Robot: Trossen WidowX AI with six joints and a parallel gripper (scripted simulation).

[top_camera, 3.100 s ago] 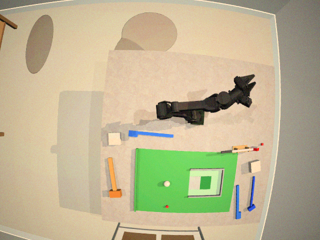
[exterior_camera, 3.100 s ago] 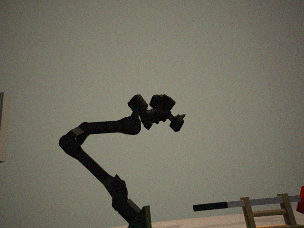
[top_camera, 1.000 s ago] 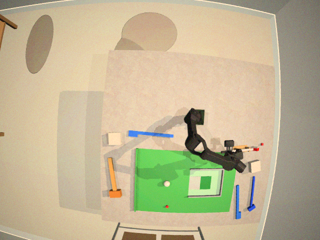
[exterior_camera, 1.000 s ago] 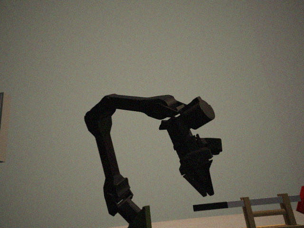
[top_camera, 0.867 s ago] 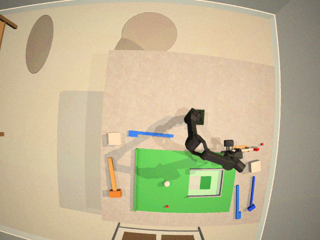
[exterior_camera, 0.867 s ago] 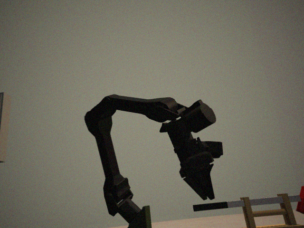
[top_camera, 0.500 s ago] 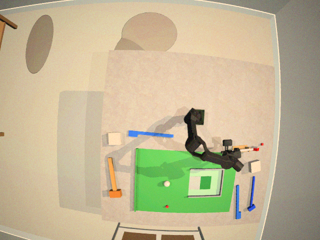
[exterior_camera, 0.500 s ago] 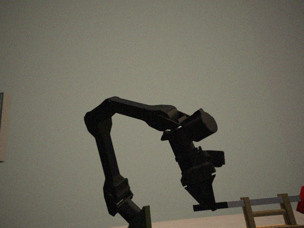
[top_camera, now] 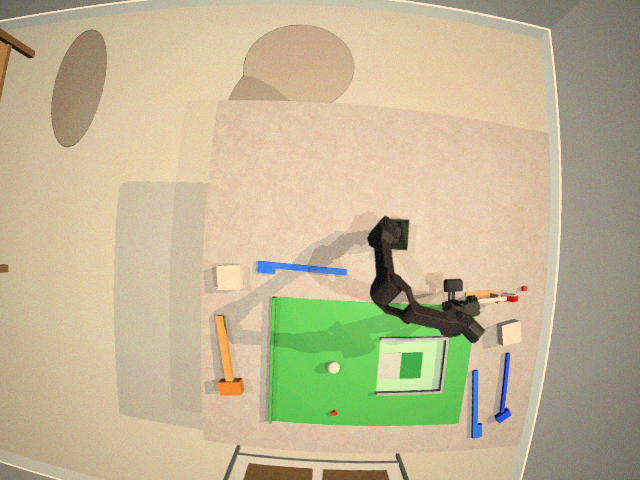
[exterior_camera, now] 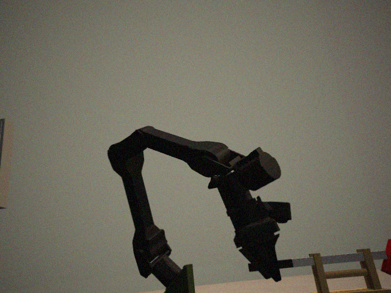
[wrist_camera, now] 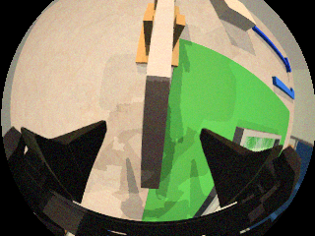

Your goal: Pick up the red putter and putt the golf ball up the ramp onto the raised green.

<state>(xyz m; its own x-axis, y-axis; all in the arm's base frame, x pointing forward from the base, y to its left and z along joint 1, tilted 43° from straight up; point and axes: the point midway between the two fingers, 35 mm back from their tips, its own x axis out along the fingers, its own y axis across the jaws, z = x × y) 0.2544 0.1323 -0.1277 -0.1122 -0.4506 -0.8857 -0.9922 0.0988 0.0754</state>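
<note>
Right now my gripper tip is 13 cm to the right of the wooden stand. The rest, counted from my gripper tip: white golf ball (42 cm to the right, 20 cm ahead, 1 cm below); green mat (28 cm to the right, 22 cm ahead, 4 cm below).
</note>
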